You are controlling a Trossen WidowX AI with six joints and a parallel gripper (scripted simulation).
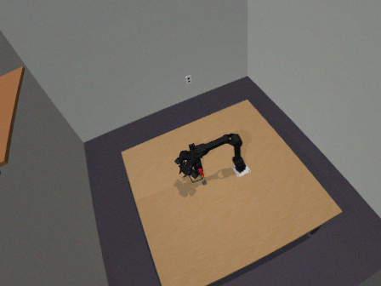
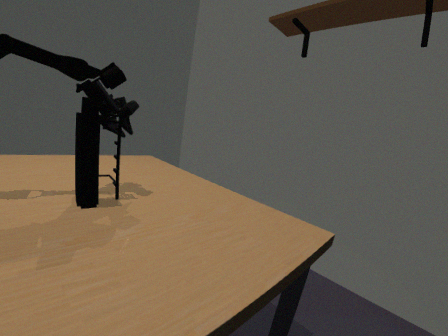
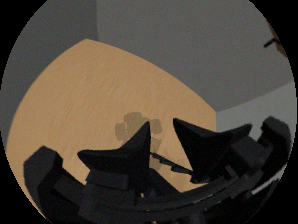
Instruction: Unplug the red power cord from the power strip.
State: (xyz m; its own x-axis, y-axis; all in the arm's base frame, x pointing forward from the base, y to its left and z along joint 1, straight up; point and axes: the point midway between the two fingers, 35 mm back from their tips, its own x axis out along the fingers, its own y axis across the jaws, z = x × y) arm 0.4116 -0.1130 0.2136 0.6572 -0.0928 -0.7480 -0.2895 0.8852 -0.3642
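Right now my gripper tip is 150 mm past the red plug, 10 mm to the left of it and 90 mm above it. Also, from my gripper tip: grey piece: 140 mm behind, 50 mm to the left, 190 mm below.
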